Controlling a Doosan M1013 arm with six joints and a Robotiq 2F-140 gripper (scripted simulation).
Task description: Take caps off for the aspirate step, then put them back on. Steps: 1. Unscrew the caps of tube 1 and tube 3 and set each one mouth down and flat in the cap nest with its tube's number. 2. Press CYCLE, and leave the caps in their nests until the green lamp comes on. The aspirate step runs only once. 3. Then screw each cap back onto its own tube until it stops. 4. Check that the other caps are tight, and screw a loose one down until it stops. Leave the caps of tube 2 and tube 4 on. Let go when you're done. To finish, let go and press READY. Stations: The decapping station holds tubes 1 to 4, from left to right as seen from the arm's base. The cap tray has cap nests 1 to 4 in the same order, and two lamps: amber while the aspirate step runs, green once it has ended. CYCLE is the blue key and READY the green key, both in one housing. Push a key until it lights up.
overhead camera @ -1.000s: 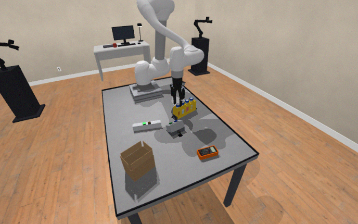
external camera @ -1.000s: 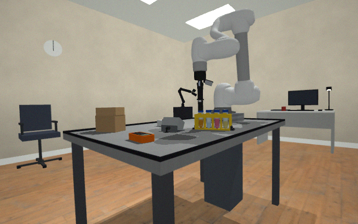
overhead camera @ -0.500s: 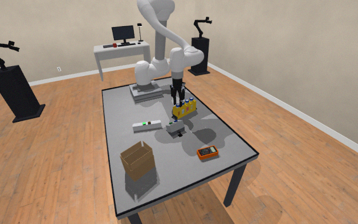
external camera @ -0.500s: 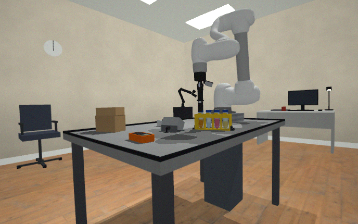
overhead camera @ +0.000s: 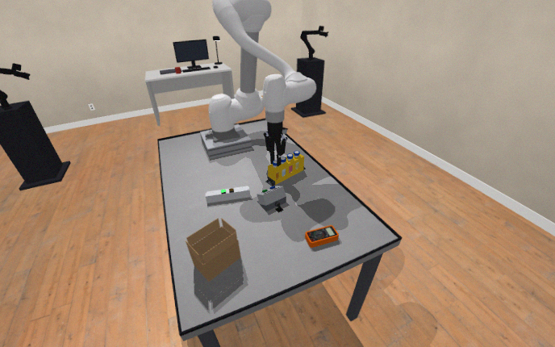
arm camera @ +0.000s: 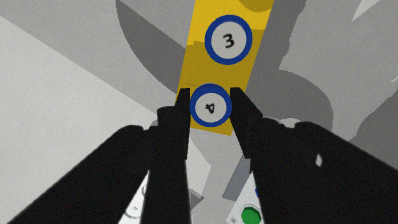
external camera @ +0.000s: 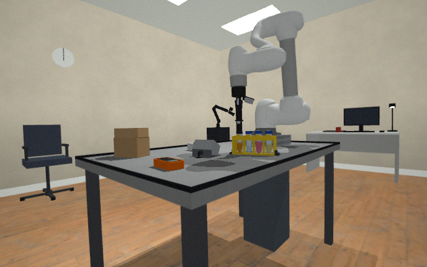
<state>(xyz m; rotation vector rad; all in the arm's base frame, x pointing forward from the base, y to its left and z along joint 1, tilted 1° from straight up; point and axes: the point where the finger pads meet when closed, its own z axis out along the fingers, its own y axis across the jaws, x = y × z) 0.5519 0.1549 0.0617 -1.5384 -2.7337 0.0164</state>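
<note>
The green key is 140 mm ahead of my hand, 120 mm to the right of it and 70 mm below it. Round my hand: orange multimeter 460 mm ahead, 120 mm below, 10 mm to the left; then grey key housing 150 mm ahead, 100 mm to the right, 90 mm below; then blue key 130 mm ahead, 80 mm to the right, 70 mm below.
</note>
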